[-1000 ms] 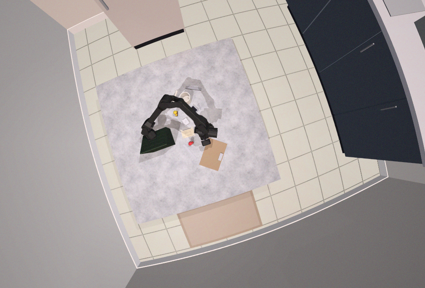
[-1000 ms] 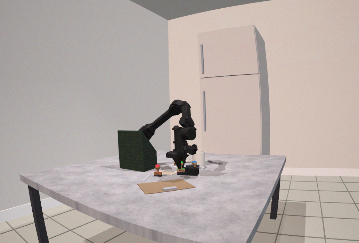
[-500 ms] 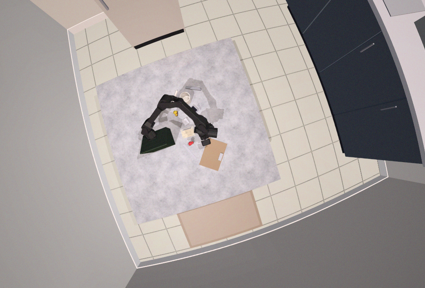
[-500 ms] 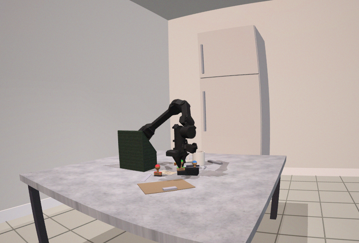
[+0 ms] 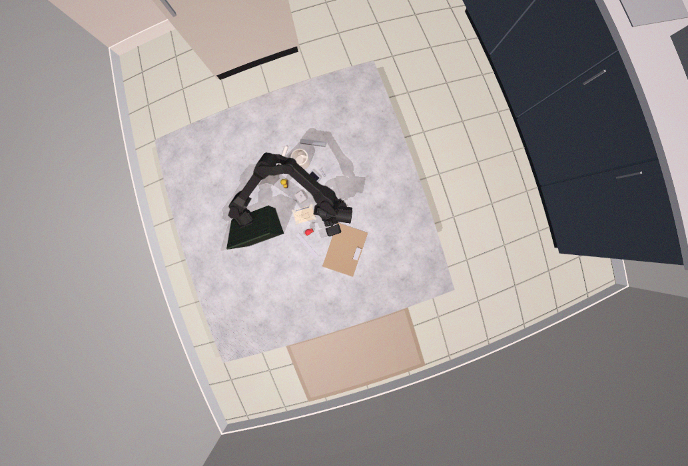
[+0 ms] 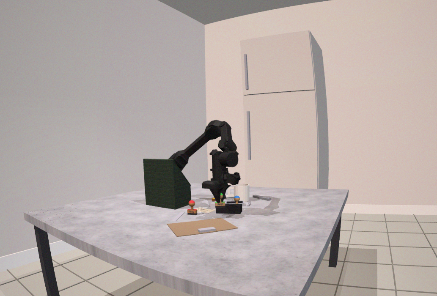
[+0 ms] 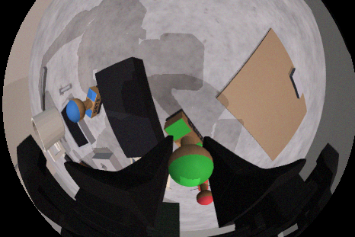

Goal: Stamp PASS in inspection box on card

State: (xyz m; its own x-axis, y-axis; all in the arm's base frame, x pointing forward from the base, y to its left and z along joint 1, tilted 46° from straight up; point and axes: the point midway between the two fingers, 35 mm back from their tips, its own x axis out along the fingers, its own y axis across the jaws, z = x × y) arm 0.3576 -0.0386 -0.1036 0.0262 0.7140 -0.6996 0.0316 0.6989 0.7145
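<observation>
Now: the blue-knobbed stamp 20 mm ahead of my gripper tip, 130 mm to the left of it and 40 mm below it. The rest, counted from my gripper tip: green-knobbed PASS stamp right at my gripper tip; then red-knobbed stamp 120 mm behind, 40 mm to the right, 40 mm below; then cream card 120 mm behind, 60 mm to the left, 60 mm below.
</observation>
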